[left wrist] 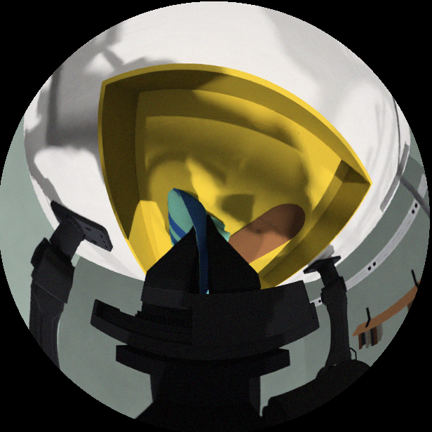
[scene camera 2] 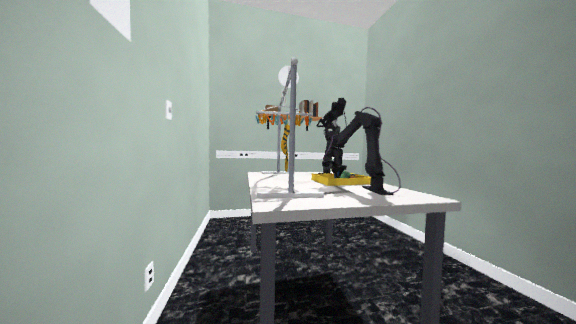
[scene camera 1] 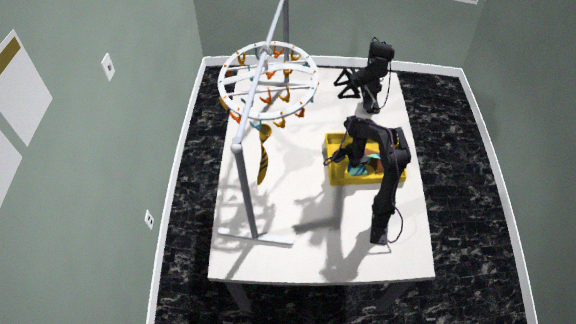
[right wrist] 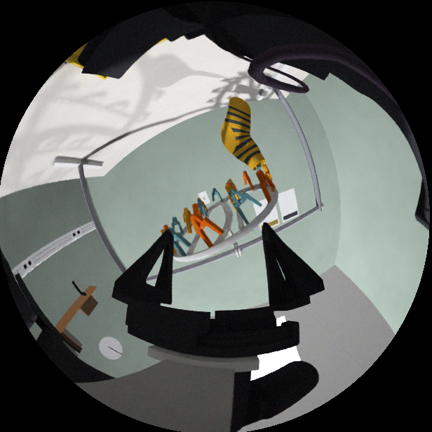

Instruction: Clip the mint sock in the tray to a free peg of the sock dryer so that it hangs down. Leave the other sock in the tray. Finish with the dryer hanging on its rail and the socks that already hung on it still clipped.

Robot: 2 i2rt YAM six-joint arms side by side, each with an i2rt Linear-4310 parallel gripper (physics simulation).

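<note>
The mint sock (left wrist: 181, 214), with blue stripes, is pinched between the closed fingers of my left gripper (left wrist: 204, 219) low in the yellow tray (scene camera 1: 367, 182) (scene camera 2: 342, 181) (left wrist: 116, 150). The brown sock (left wrist: 272, 227) lies in the tray beside it. My right gripper (scene camera 1: 338, 89) (right wrist: 214, 229) is open and empty, raised above the table and apart from the dryer. The round white sock dryer (scene camera 1: 272, 117) hangs on its rail (scene camera 1: 251, 100), with orange, teal and yellow pegs. A yellow sock with dark stripes (scene camera 1: 263, 160) (scene camera 2: 285, 142) (right wrist: 239, 129) hangs from it.
A grey upright post (scene camera 1: 246, 195) (scene camera 2: 292, 140) supports the near end of the rail and stands on a flat foot (scene camera 1: 277, 241). The left arm reaches over the tray. In the right wrist view, dark parts of the left arm cross the top. A wooden shelf (right wrist: 75, 310) is on the wall.
</note>
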